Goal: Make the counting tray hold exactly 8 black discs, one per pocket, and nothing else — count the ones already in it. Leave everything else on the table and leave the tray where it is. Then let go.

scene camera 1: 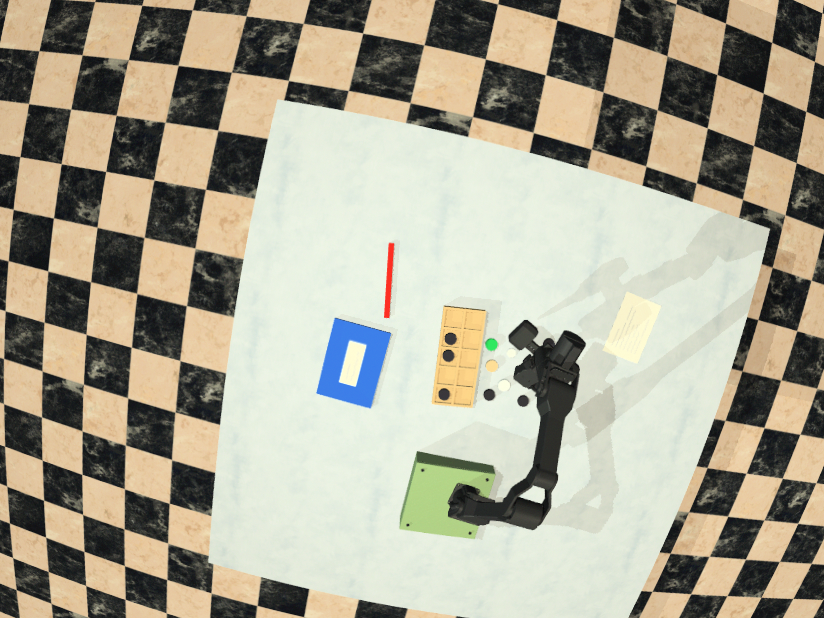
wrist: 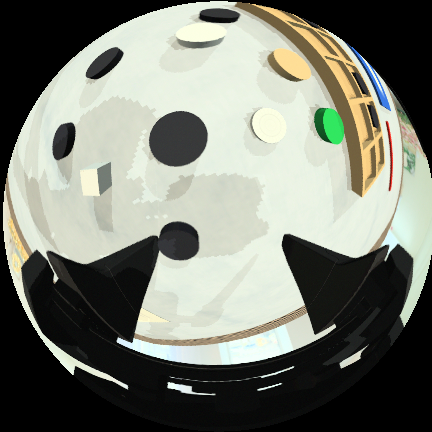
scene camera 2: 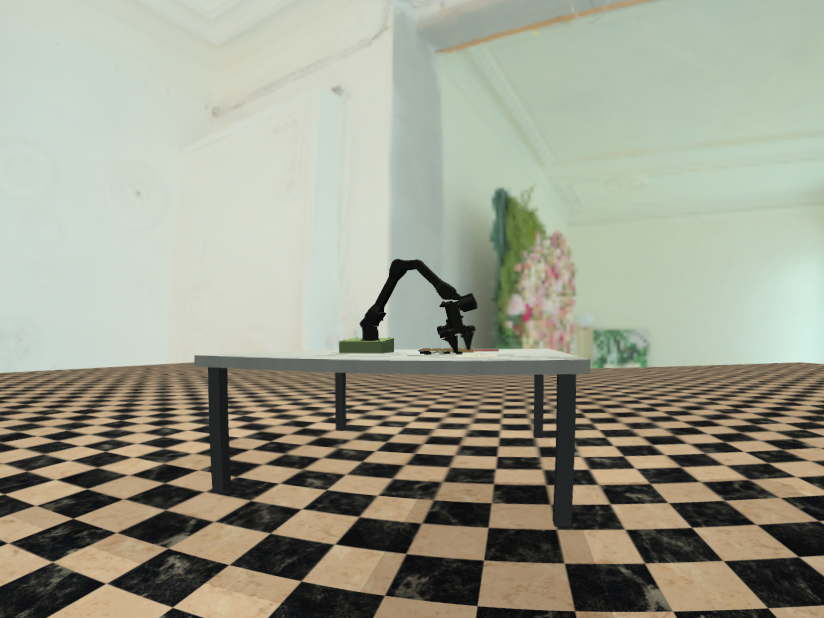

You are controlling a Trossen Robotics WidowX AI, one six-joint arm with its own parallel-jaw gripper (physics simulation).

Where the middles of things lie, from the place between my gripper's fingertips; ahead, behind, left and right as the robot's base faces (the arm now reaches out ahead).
I see the tan counting tray (scene camera 1: 459, 376) 12 cm behind my hand and 16 cm to the left of it. Also, from my hand: cream cube (wrist: 95, 178) 7 cm behind, 6 cm to the right; then white ridged disc (wrist: 267, 124) 6 cm behind, 5 cm to the left, 1 cm below; then green disc (wrist: 328, 124) 6 cm behind, 10 cm to the left.
